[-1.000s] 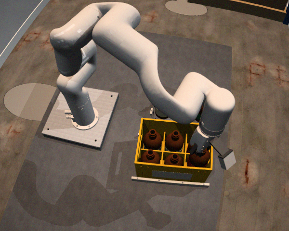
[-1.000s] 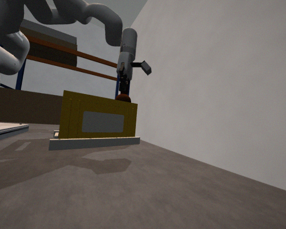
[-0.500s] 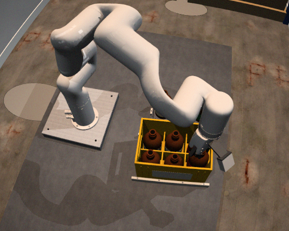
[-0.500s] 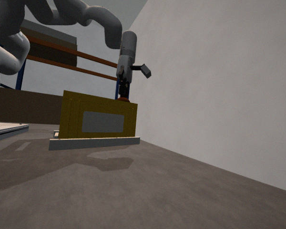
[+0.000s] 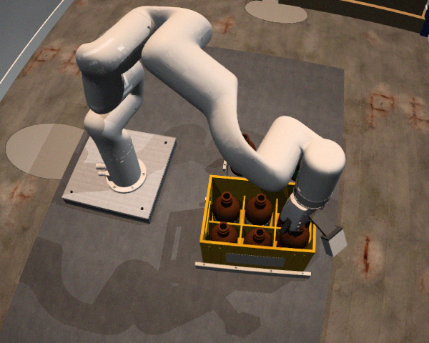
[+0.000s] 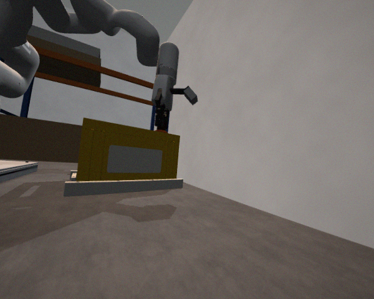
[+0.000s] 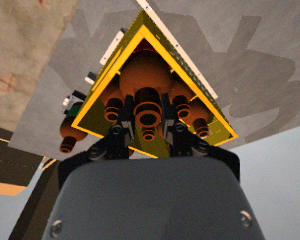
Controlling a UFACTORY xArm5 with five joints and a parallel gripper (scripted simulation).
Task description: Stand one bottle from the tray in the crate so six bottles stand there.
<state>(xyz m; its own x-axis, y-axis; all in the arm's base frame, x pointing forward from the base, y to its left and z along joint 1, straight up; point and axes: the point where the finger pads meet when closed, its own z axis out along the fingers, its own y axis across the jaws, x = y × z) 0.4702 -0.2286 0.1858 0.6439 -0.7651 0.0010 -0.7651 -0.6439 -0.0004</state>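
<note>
Right now the yellow crate is 140 mm below my hand, 80 mm behind it and 50 mm to the left of it. From my hand the other things lie so: tray 280 mm to the left, 210 mm below, 40 mm behind.
</note>
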